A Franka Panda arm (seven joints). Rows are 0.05 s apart.
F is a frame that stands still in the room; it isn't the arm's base.
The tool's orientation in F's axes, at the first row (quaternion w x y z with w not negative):
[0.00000, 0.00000, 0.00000, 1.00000]
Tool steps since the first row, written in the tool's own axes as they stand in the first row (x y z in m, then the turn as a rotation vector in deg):
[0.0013, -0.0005, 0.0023, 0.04, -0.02, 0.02]
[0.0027, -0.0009, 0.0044, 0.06, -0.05, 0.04]
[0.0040, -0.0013, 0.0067, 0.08, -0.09, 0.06]
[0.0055, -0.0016, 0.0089, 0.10, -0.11, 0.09]
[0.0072, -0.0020, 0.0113, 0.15, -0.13, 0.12]
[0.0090, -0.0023, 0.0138, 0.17, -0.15, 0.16]
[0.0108, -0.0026, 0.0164, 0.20, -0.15, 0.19]
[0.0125, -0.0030, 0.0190, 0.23, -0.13, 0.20]
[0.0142, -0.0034, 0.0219, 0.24, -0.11, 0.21]
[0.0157, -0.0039, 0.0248, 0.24, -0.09, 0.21]
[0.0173, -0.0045, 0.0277, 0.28, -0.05, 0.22]
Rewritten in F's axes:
[-0.0013, 0.0005, 0.0023, -0.04, 0.02, 0.02]
[-0.0027, 0.0009, 0.0044, -0.06, 0.05, 0.04]
[-0.0040, 0.0013, 0.0067, -0.08, 0.09, 0.06]
[-0.0055, 0.0016, 0.0089, -0.10, 0.11, 0.09]
[-0.0072, 0.0020, 0.0113, -0.15, 0.13, 0.12]
[-0.0090, 0.0023, 0.0138, -0.17, 0.15, 0.16]
[-0.0108, 0.0026, 0.0164, -0.20, 0.15, 0.19]
[-0.0125, 0.0030, 0.0190, -0.23, 0.13, 0.20]
[-0.0142, 0.0034, 0.0219, -0.24, 0.11, 0.21]
[-0.0157, 0.0039, 0.0248, -0.24, 0.09, 0.21]
[-0.0173, 0.0045, 0.0277, -0.28, 0.05, 0.22]

